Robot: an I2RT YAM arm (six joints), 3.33 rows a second.
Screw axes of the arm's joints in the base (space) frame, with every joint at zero. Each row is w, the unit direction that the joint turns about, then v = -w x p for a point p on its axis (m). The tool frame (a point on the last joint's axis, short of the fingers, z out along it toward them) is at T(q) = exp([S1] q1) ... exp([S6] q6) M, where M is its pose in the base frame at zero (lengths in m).
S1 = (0, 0, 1, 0, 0, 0)
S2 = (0, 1, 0, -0.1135, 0, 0.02)
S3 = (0, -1, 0, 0.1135, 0, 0.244)
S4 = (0, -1, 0, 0.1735, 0, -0.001)
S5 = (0, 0, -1, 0, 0.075, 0)
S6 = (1, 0, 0, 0, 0.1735, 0)
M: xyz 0.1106 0 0.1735 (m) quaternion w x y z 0.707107 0 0.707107 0
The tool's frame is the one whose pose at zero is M.
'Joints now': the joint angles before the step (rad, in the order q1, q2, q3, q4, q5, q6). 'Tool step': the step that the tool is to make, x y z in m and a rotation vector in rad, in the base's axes. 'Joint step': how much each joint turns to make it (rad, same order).
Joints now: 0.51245, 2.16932, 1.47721, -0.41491, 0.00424, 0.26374
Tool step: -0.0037, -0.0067, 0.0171, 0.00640, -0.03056, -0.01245
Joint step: -0.00836, -0.05770, -0.02543, -0.00245, 0.01012, -0.00065
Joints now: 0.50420, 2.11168, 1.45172, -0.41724, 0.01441, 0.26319
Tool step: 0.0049, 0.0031, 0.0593, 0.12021, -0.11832, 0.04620
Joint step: -0.00469, -0.09616, 0.06241, 0.00273, -0.06826, -0.01637
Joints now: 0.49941, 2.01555, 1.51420, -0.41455, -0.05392, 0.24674
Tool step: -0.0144, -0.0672, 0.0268, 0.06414, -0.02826, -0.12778
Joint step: -0.13330, -0.19249, -0.16942, 0.03129, -0.03942, 0.02504
